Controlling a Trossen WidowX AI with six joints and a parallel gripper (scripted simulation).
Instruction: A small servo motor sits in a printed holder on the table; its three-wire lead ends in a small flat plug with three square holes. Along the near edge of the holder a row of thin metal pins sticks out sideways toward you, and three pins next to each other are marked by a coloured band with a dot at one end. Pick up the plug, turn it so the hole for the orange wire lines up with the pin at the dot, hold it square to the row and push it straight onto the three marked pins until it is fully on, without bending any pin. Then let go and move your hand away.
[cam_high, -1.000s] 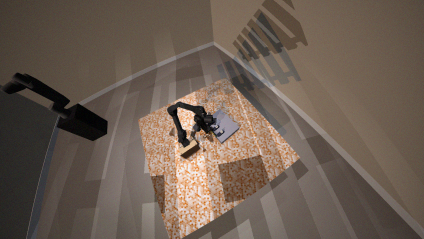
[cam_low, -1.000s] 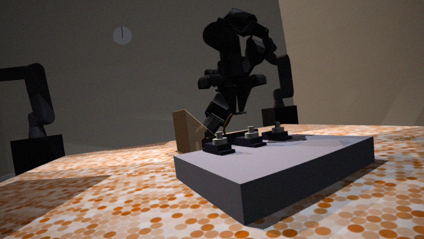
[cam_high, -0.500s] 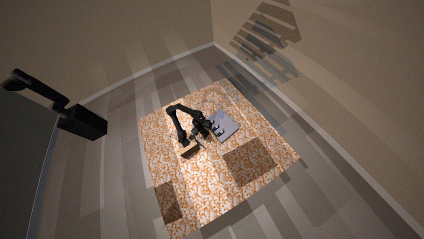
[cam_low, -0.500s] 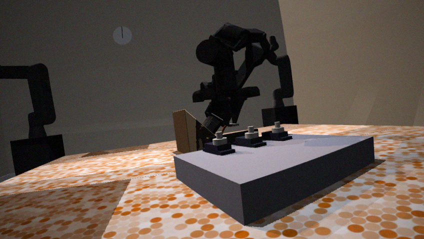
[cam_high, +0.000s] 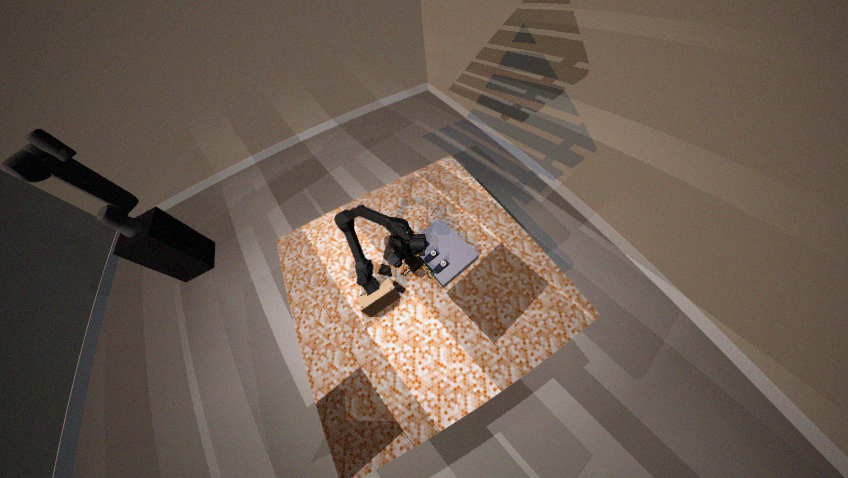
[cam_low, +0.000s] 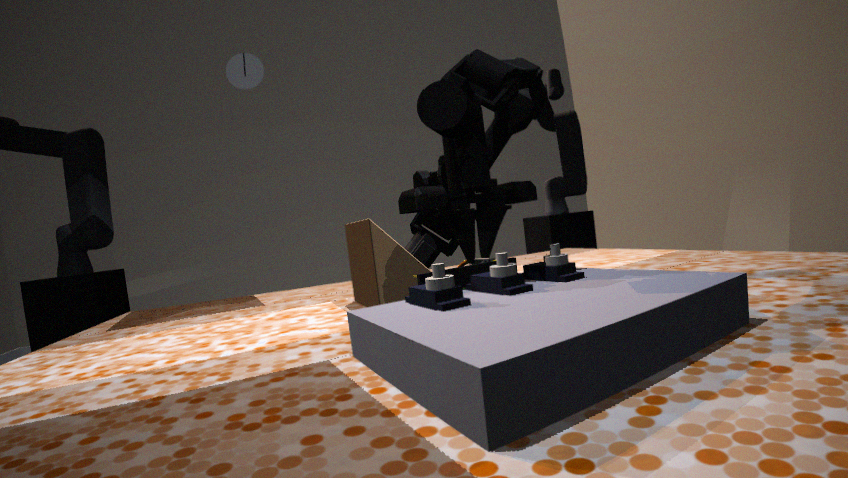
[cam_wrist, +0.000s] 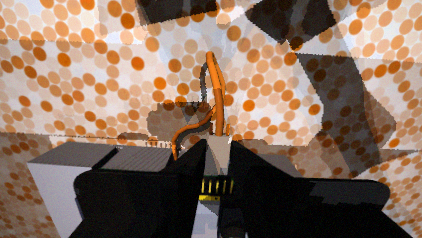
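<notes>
My gripper tip is now 50 mm short of the yellow band and 10 mm to the right of it. From my gripper tip the other things lie so: grey holder (220 mm ahead, 50 mm below); green strip (60 mm ahead, 40 mm to the right, 20 mm below).
</notes>
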